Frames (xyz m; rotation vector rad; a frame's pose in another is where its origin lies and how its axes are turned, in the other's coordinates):
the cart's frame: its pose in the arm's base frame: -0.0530 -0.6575 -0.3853 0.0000 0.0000 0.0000
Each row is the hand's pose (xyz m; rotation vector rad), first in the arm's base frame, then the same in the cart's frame.
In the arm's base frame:
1: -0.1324 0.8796 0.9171 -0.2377 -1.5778 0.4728
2: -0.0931 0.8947 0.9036 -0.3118 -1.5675 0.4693
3: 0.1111 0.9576 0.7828 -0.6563 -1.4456 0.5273
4: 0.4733 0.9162 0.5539 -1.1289 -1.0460 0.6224
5: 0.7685 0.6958 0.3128 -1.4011 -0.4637 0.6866
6: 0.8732 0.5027 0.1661 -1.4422 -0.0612 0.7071
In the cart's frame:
1: -0.0794 1.5371 1.3024 -0.2377 -1.5778 0.4728
2: -0.0401 1.5522 1.2889 -0.3118 -1.5675 0.4693
3: 0.1641 1.6151 1.1681 -0.6563 -1.4456 0.5273
4: 0.5263 1.5737 0.9392 -1.1289 -1.0460 0.6224
5: 0.8215 1.3533 0.6981 -1.4011 -0.4637 0.6866
6: 0.9262 1.1602 0.5514 -1.4422 -0.0612 0.7071

